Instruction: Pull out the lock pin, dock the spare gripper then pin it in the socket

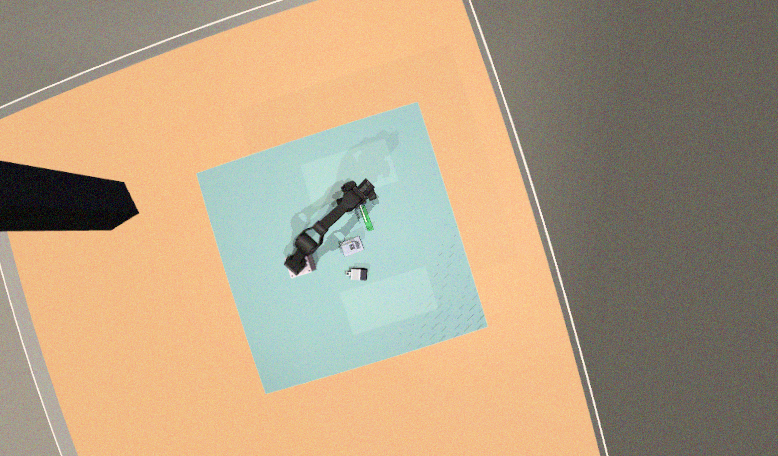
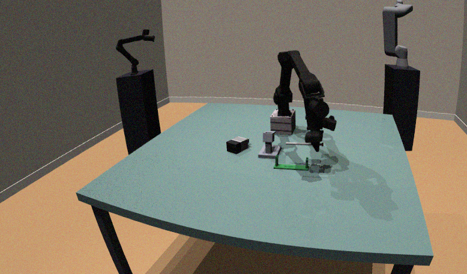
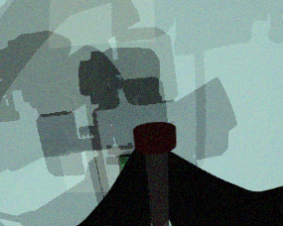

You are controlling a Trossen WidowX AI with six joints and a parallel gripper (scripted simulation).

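Right now the green cradle is 10 cm to the right of my gripper tip, 5 cm below it and 2 cm behind it. From my gripper tip the other things lie so: socket: 20 cm to the right, 15 cm behind, 3 cm below; then spare gripper: 34 cm to the right, 20 cm behind, 6 cm below.
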